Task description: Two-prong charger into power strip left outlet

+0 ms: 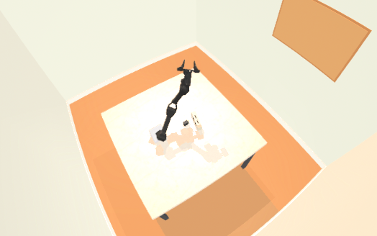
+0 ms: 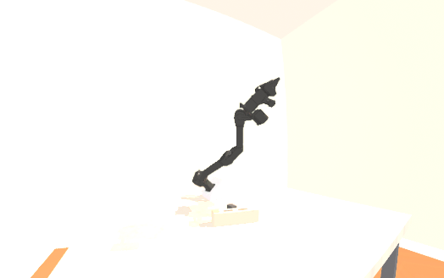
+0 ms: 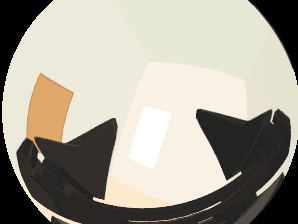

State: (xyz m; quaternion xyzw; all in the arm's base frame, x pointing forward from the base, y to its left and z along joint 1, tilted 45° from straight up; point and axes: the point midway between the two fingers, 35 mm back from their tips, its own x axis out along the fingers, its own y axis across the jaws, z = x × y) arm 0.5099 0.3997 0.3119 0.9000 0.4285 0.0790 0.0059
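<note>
My gripper tip is 630 mm above the two-prong charger, 160 mm past it and 130 mm to the left of it.
</note>
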